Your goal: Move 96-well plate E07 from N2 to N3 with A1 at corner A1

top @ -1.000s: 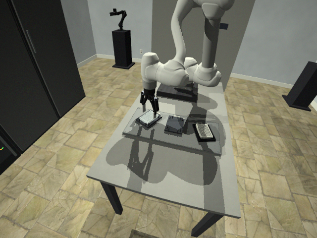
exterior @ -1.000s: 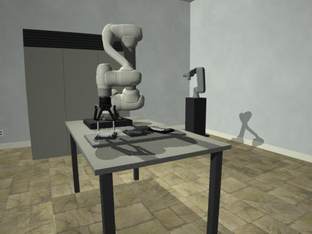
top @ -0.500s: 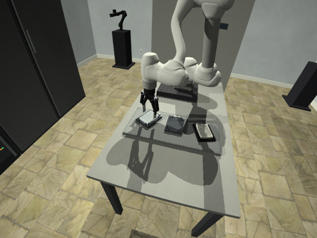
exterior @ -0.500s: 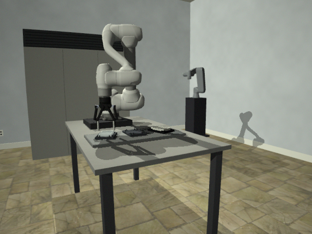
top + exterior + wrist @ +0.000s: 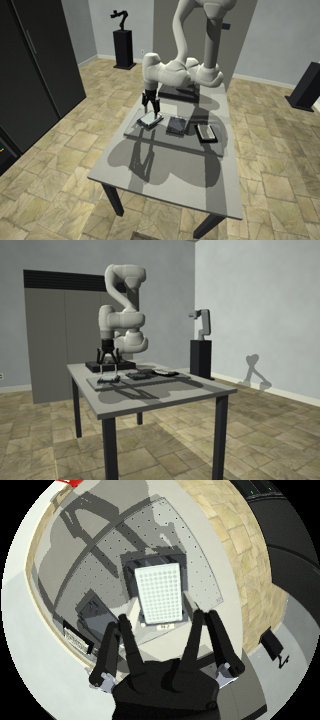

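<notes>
My hand is 60 mm above the plate nest N2. From my hand the other things lie so: landing nest N3 (200 mm to the left, 60 mm below).
</notes>
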